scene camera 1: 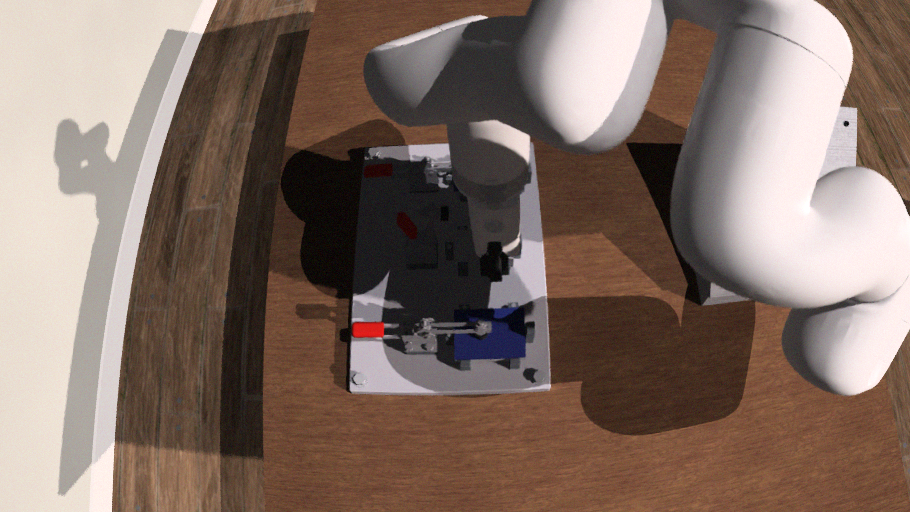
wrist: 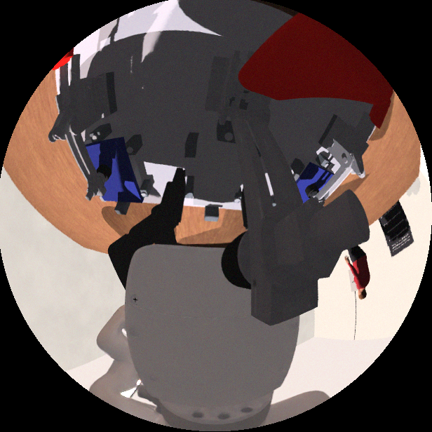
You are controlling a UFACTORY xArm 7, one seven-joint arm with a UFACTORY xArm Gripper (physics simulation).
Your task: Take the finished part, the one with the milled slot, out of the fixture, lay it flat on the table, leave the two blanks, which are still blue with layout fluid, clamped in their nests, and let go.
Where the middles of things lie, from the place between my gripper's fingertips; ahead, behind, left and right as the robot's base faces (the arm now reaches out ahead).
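The finished part [wrist: 217,176] is 1 cm ahead of my hand, and going by their middles, it is the nearest to my hand of the things named here. I see the fixture plate [scene camera 1: 384,290] too, 5 cm ahead of my hand, 1 cm to the right of it and 2 cm below it. The clamp arm [wrist: 287,248] is 6 cm above my hand, 7 cm ahead of it and 1 cm to the right of it.
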